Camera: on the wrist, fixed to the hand. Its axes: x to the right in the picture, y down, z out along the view.
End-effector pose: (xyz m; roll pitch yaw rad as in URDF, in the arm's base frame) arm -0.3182 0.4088 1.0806 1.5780 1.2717 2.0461
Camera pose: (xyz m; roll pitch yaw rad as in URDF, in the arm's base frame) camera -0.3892 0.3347 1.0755 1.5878 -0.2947 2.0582
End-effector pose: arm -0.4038 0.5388 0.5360 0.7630 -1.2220 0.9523
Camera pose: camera -0.3883 0.6335 0.4993 -1.2885 -0.2379 -3.0479
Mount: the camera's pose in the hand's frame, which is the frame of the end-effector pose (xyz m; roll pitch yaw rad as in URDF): -0.0050 -0.0341 -0.0968 0.0205 0.0188 1.5664
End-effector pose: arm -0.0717 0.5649 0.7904 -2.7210 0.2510 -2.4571
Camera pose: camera -0.0929 0.5584 0.8907 2.8922 0.3897 2.1547
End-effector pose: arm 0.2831 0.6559 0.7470 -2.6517 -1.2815 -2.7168
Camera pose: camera 0.3666 0.7106 0.7712 -1.8093 0.1256 2.4509
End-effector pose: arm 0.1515 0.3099 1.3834 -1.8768 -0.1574 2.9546
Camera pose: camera 0.1811 0.3878 1.4435 -2.6491 1.2091 1.8306
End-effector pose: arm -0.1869 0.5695 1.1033 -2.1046 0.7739 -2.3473
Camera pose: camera -0.2700 0.5791 1.1630 2.0859 0.6583 1.5199
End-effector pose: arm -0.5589 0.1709 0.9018 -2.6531 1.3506 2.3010
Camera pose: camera -0.6128 0.2541 0.9288 1.7885 0.1033 0.2712
